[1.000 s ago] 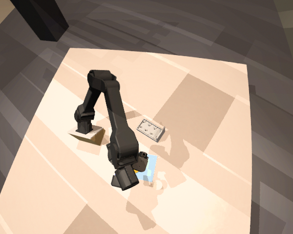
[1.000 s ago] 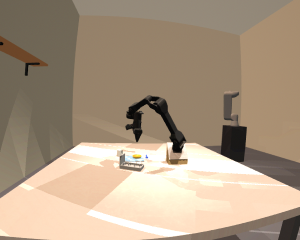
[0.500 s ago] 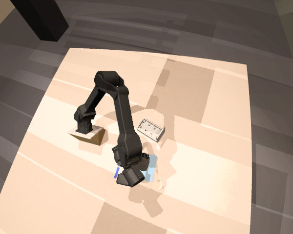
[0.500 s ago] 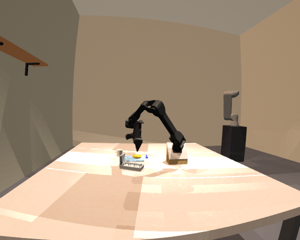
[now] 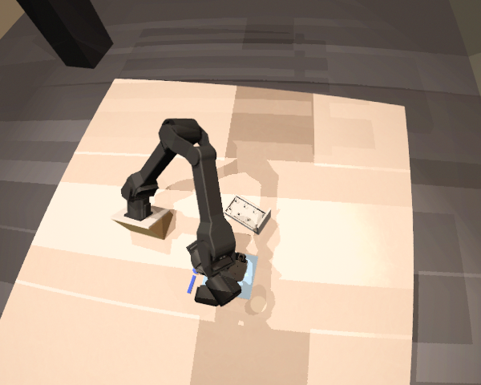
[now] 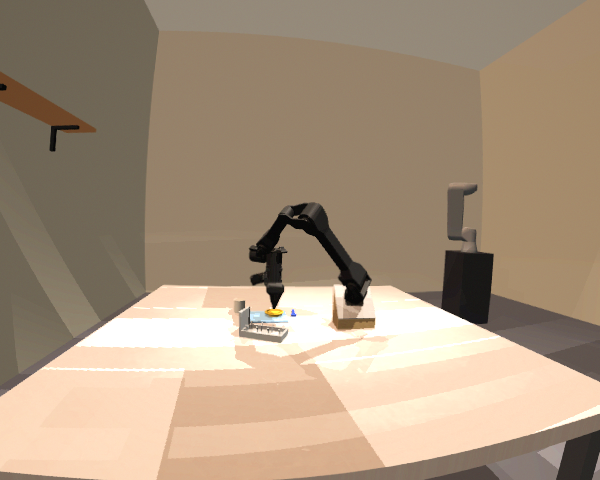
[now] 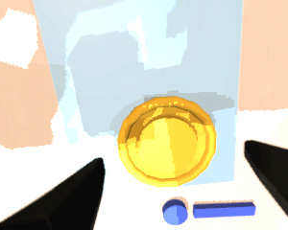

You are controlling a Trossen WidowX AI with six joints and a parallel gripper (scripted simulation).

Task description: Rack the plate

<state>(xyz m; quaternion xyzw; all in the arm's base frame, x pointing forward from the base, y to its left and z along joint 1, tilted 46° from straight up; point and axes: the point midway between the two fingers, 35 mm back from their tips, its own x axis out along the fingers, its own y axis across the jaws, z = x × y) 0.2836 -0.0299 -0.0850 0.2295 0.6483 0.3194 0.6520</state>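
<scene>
The yellow plate is 3 cm below my gripper tip. From my gripper tip the other things lie so: blue spoon (8 cm behind, 3 cm to the right, 4 cm below); beige cup (13 cm ahead, 5 cm to the right, 2 cm below); light blue mat (2 cm ahead, 1 cm to the left, 4 cm below).
</scene>
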